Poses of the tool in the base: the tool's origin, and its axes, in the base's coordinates. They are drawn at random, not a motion.
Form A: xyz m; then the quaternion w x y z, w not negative.
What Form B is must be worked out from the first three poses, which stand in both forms.
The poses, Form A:
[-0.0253, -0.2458, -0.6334, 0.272, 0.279, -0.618, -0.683]
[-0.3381, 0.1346, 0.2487, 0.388, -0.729, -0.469, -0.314]
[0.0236, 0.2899, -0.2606, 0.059, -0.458, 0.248, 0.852]
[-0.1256, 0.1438, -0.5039, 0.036, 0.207, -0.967, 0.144]
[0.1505, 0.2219, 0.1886, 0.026, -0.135, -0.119, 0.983]
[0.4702, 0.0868, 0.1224, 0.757, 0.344, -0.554, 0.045]
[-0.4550, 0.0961, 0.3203, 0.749, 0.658, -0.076, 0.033]
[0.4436, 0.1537, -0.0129, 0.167, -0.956, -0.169, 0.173]
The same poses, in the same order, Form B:
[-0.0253, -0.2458, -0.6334, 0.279, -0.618, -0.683, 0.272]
[-0.3381, 0.1346, 0.2487, -0.729, -0.469, -0.314, 0.388]
[0.0236, 0.2899, -0.2606, -0.458, 0.248, 0.852, 0.059]
[-0.1256, 0.1438, -0.5039, 0.207, -0.967, 0.144, 0.036]
[0.1505, 0.2219, 0.1886, -0.135, -0.119, 0.983, 0.026]
[0.4702, 0.0868, 0.1224, 0.344, -0.554, 0.045, 0.757]
[-0.4550, 0.0961, 0.3203, 0.658, -0.076, 0.033, 0.749]
[0.4436, 0.1537, -0.0129, -0.956, -0.169, 0.173, 0.167]

